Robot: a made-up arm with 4 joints. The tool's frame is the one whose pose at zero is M. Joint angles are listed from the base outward.
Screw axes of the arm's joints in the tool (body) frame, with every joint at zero. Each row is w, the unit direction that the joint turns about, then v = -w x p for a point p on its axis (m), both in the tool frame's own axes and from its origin. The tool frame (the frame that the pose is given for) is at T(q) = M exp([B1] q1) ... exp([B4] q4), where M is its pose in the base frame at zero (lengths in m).
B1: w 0 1 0 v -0.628 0 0.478
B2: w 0 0 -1 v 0.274 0.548 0
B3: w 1 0 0 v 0 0.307 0.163
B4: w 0 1 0 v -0.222 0 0.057
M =
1 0 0 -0.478
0 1 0 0.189
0 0 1 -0.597
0 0 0 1
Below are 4 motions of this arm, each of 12 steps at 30 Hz.
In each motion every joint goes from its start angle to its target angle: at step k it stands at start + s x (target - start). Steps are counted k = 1, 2, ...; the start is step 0. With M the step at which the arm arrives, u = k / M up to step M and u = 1 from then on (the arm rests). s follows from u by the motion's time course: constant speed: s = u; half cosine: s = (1 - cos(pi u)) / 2; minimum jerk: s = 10 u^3 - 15 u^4 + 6 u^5.
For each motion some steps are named. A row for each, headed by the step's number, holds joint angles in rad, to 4 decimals.
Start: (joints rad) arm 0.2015 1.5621 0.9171 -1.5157
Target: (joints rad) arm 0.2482 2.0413 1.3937 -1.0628
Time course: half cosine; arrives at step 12
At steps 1, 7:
1: 0.2023 1.5703 0.9252 -1.5080
7: 0.2309 1.8637 1.2171 -1.2306

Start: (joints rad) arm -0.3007 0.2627 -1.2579 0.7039
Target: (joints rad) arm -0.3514 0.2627 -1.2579 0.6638
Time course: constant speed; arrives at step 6
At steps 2, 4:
2: -0.3176 0.2627 -1.2579 0.6905
4: -0.3345 0.2627 -1.2579 0.6772

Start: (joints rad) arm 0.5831 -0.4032 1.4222 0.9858
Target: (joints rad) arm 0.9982 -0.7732 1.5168 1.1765
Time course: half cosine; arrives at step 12
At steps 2, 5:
2: 0.6109 -0.4280 1.4285 0.9986
5: 0.7369 -0.5403 1.4573 1.0565

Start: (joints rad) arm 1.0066 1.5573 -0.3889 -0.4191
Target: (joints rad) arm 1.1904 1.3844 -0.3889 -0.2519
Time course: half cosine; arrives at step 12
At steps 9, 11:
9: 1.1635 1.4097 -0.3889 -0.2764
11: 1.1873 1.3873 -0.3889 -0.2547

